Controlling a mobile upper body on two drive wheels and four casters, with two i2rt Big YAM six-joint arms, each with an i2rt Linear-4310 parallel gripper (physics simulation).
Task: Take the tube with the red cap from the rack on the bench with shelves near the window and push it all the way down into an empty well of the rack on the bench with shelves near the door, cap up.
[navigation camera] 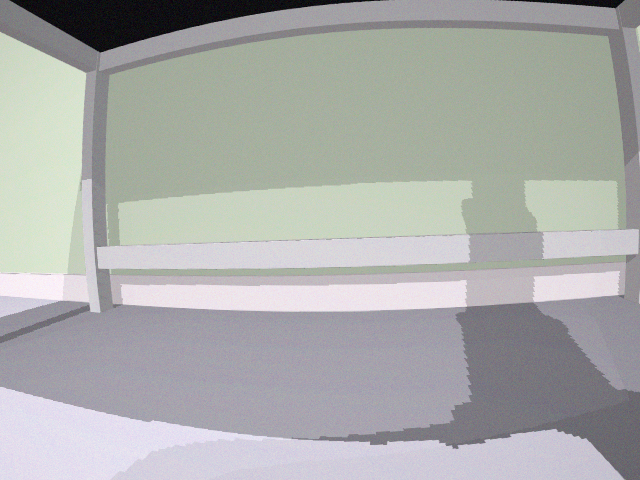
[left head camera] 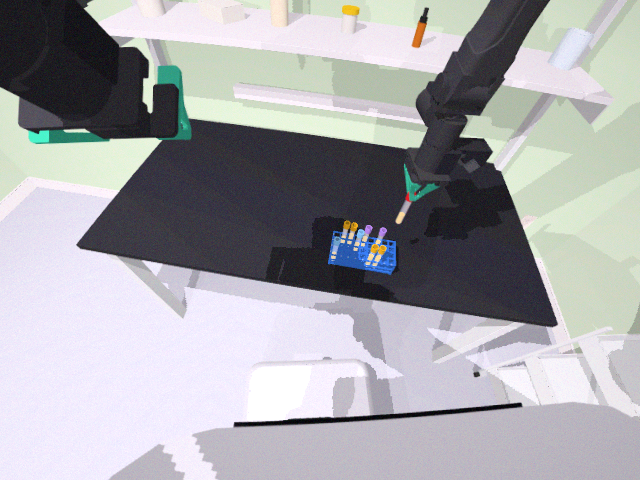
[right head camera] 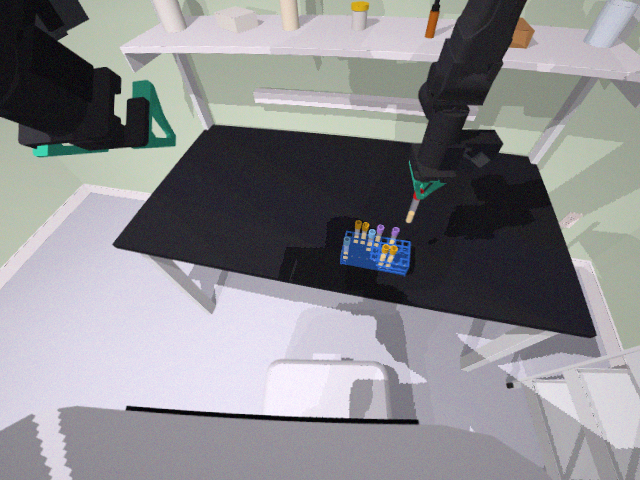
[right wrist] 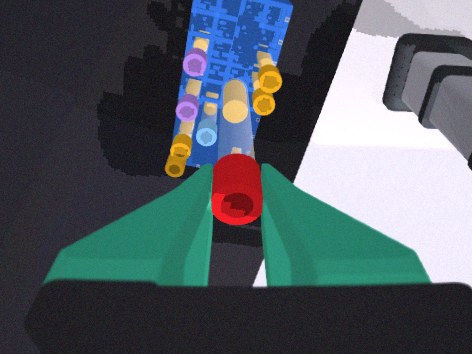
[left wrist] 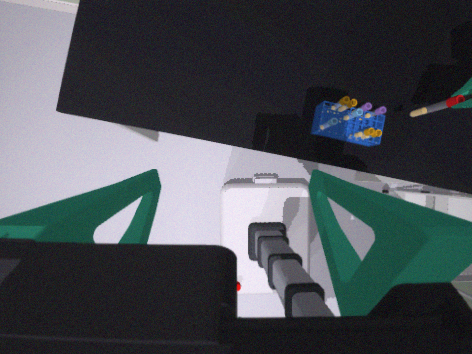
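The tube with the red cap is held by its cap in my right gripper, which is shut on it. The tube is tilted, cap up, and hangs in the air beside the blue rack, apart from it. The blue rack stands on the black bench and holds several tubes with orange, purple and light blue caps. My left gripper is open and empty, high up at the left of both head views.
The black bench has a wall shelf behind it with bottles and boxes. A white stool-like block stands in front of the bench. A white frame stands at the lower right of the head views.
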